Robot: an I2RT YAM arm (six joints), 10 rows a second.
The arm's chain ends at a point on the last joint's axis. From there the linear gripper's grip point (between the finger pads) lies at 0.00 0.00 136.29 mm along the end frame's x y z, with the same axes.
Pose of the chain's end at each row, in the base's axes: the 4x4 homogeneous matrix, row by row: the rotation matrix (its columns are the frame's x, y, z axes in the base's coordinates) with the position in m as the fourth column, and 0 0 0 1 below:
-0.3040 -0.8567 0.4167 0.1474; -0.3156 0.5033 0.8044 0.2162; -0.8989 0.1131 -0.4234 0.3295; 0 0 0 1
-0.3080 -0.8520 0.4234 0.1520; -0.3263 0.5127 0.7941 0.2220; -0.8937 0.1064 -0.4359 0.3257; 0 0 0 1
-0.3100 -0.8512 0.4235 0.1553; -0.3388 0.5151 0.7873 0.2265; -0.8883 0.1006 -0.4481 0.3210; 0 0 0 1
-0.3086 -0.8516 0.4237 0.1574; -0.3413 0.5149 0.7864 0.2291; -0.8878 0.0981 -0.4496 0.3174; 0 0 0 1
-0.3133 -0.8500 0.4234 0.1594; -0.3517 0.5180 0.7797 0.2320; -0.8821 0.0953 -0.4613 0.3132; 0 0 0 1
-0.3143 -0.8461 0.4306 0.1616; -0.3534 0.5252 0.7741 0.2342; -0.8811 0.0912 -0.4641 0.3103; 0 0 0 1
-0.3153 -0.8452 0.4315 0.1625; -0.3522 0.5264 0.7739 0.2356; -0.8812 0.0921 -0.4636 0.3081; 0 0 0 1
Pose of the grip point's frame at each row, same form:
-0.3040 -0.8567 0.4167 0.2042; -0.3156 0.5033 0.8044 0.3258; -0.8989 0.1131 -0.4234 0.2718; 0 0 0 1
-0.3080 -0.8520 0.4234 0.2097; -0.3263 0.5127 0.7941 0.3302; -0.8937 0.1064 -0.4359 0.2663; 0 0 0 1
-0.3100 -0.8512 0.4235 0.2130; -0.3388 0.5151 0.7873 0.3338; -0.8883 0.1006 -0.4481 0.2599; 0 0 0 1
-0.3086 -0.8516 0.4237 0.2151; -0.3413 0.5149 0.7864 0.3363; -0.8878 0.0981 -0.4496 0.2561; 0 0 0 1
-0.3133 -0.8500 0.4234 0.2171; -0.3517 0.5180 0.7797 0.3383; -0.8821 0.0953 -0.4613 0.2503; 0 0 0 1
-0.3143 -0.8461 0.4306 0.2203; -0.3534 0.5252 0.7741 0.3397; -0.8811 0.0912 -0.4641 0.2470; 0 0 0 1
-0.3153 -0.8452 0.4315 0.2213; -0.3522 0.5264 0.7739 0.3411; -0.8812 0.0921 -0.4636 0.2449; 0 0 0 1

